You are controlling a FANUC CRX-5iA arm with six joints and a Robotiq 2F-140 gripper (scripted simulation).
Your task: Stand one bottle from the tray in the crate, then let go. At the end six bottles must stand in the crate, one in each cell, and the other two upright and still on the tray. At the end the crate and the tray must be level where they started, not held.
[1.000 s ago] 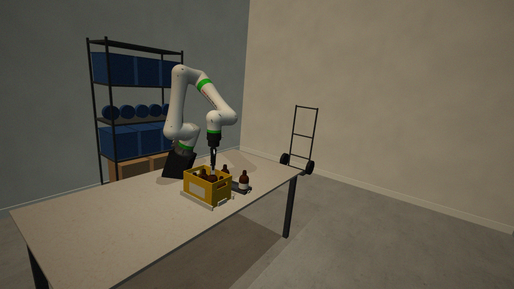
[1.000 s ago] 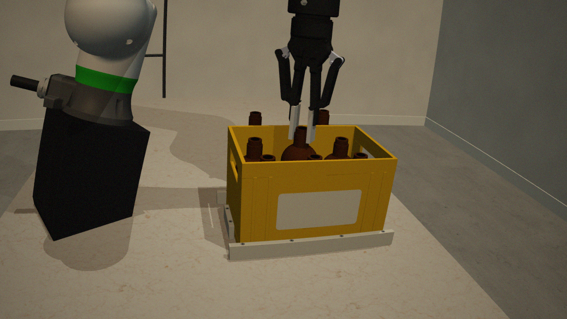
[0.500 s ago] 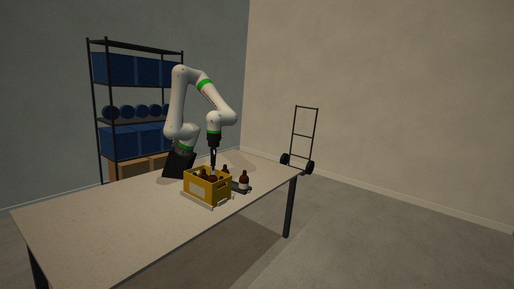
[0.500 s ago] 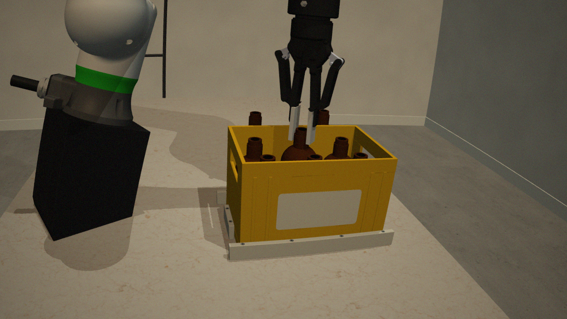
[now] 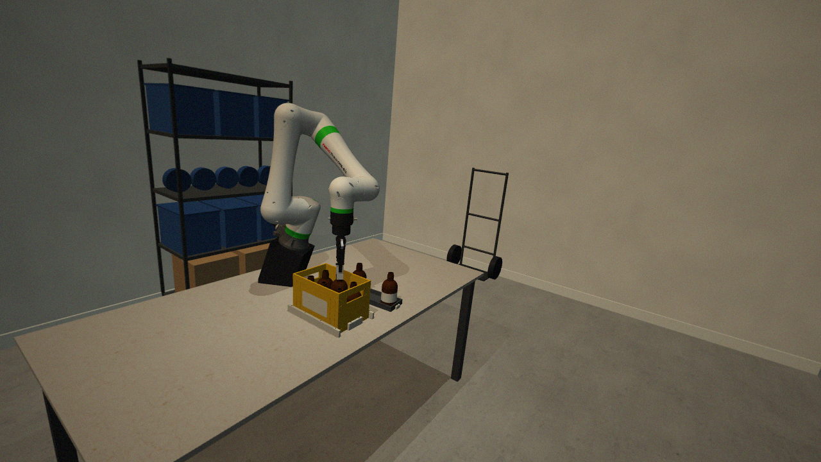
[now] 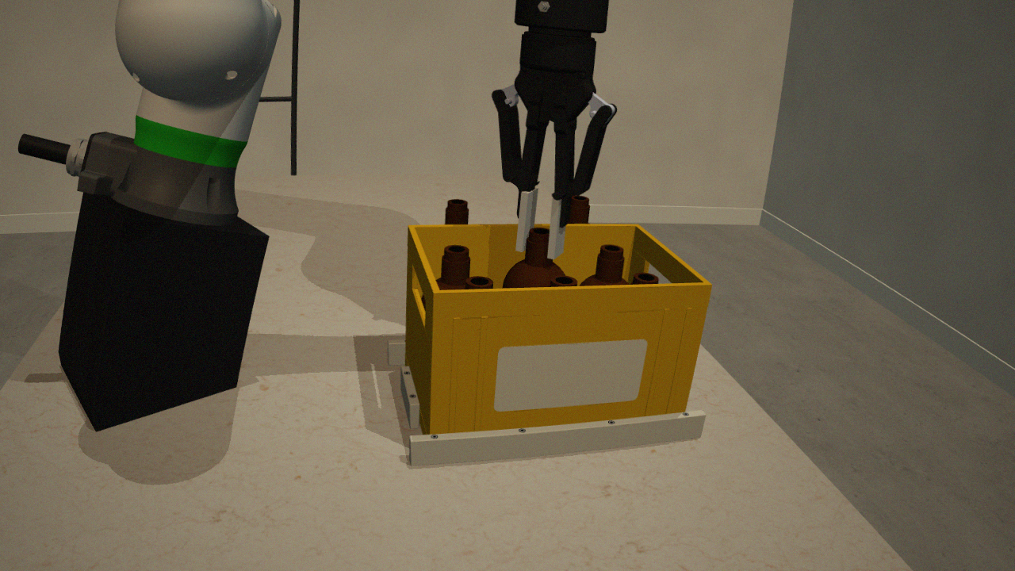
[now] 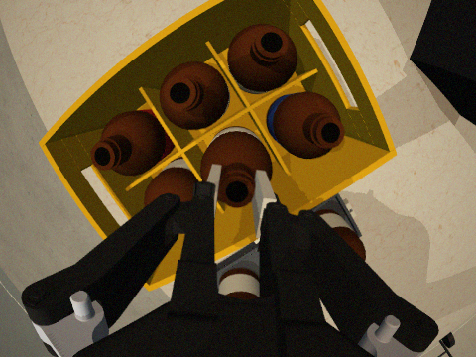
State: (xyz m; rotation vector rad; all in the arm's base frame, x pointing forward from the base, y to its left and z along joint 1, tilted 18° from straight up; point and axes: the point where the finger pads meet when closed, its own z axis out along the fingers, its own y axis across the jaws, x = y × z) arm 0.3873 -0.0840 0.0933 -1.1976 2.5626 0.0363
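Now: hand 110 mm above the yellow crate and 40 mm to the left of it. Round my hand: grey tray 190 mm to the left, 180 mm below, 30 mm ahead.
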